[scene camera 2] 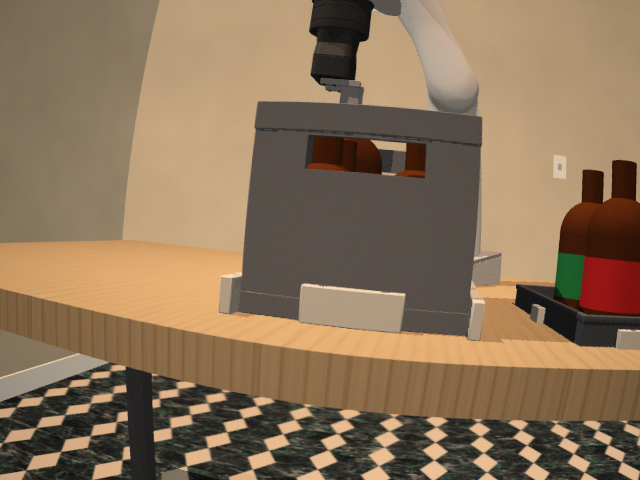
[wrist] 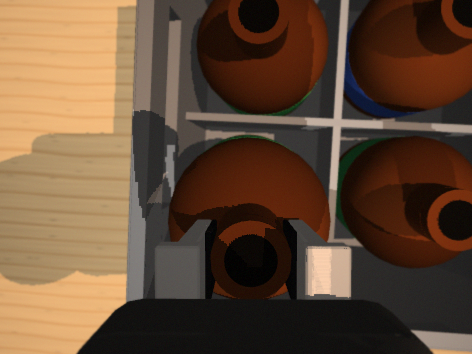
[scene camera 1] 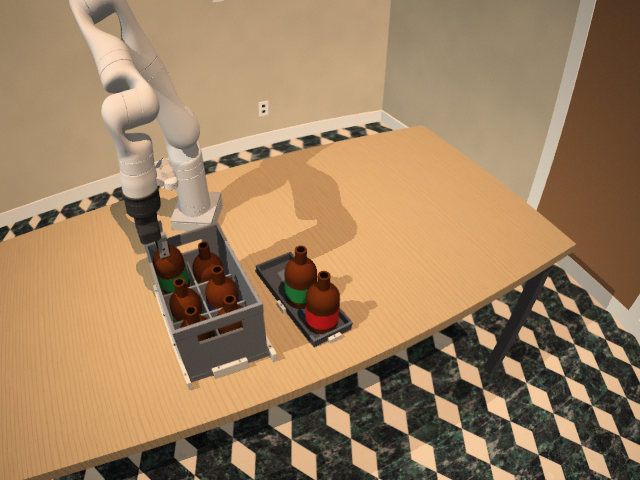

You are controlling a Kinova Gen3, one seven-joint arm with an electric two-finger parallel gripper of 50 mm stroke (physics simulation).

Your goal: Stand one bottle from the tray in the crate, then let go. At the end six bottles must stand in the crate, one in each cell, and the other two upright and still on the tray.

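Frame: origin at the arm's base, x left, y down, z back, level; centimetres.
Where they show: gripper, fingertip midpoint: (wrist: 249,247) (scene camera 1: 162,251); arm's base, origin of the base link: (scene camera 1: 195,206).
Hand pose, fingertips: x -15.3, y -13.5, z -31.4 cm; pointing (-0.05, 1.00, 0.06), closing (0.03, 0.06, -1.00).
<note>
Each offset is from my fingertips to the top centre of the thing.
A brown bottle with a green label {dz +0.3, dx +0.7, dy -3.6 cm} (scene camera 1: 169,262) (scene camera 2: 368,156) (wrist: 250,195) hangs upright, partly lowered into the far left corner cell of the grey crate {dz -8.8, dx +5.3, dy +0.8 cm} (scene camera 1: 222,352) (scene camera 2: 361,232) (wrist: 135,250). My gripper (scene camera 1: 163,250) (wrist: 249,247) is shut on its neck; the fingertips are hidden behind the crate wall in scene camera 2. The bottle sits higher than its neighbours; its base is hidden. Five other brown bottles stand in the other cells. A green-label bottle {dz -10.9, dx +28.4, dy +2.3 cm} (scene camera 1: 299,277) (scene camera 2: 570,276) and a red-label bottle {dz -19.9, dx +28.9, dy +2.3 cm} (scene camera 1: 322,299) (scene camera 2: 612,284) stand upright on the dark tray {dz -11.0, dx +28.4, dy +15.8 cm} (scene camera 1: 270,272) (scene camera 2: 558,316).
Thin grey dividers {dz -4.2, dx +1.0, dy +8.9 cm} (wrist: 336,170) separate the cells. A neighbouring bottle (scene camera 1: 206,267) (wrist: 395,215) leans slightly in appearance beside the held one; another {dz +0.0, dx +9.5, dy +2.0 cm} (wrist: 262,65) stands across the divider. Pale blocks {dz -23.1, dx +5.0, dy +15.3 cm} (scene camera 1: 230,367) (scene camera 2: 351,308) lie against the crate's foot. The tray is right of the crate.
</note>
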